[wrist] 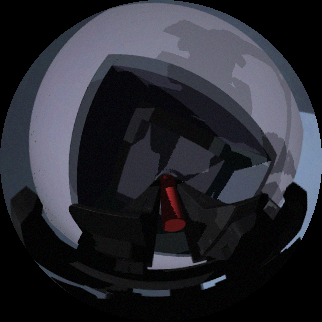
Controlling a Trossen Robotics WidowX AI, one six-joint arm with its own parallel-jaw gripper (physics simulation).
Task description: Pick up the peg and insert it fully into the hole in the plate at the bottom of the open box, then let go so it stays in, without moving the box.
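Frame: origin at the arm's base, x back, y right, z up, level; centimetres.
Where they show: gripper, fingertip midpoint: (166, 183).
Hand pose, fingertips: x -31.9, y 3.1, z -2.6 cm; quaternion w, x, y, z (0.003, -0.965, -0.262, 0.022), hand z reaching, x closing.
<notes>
Each offset is from my fingertips to the centre of the thing. Level surfaces: height alone.
The red peg @(dx +0.1, dy +0.0, dz +0.9 cm) (172, 202) is held lengthwise between the two black fingers of my gripper (166, 183), which is shut on it. Its near end faces the camera and its far end points down into the open box @(dx +0.1, dy +0.0, dz -1.1 cm) (145, 62). The grey plate @(dx +0.1, dy +0.0, dz -2.5 cm) (189, 154) lies at the bottom of the box, partly in shadow. The peg's far end meets a small grey curved edge on the plate, at the hole. The peg and fingers hide most of the hole, so how deep the tip sits cannot be told.
The box walls rise around the gripper, with a dark inner wall on the left and a lit patch at the right. A pale table top @(dz -6.0 cm) (52, 115) surrounds the box, with the arm's shadow across its upper right. A light blue area shows at the far right.
</notes>
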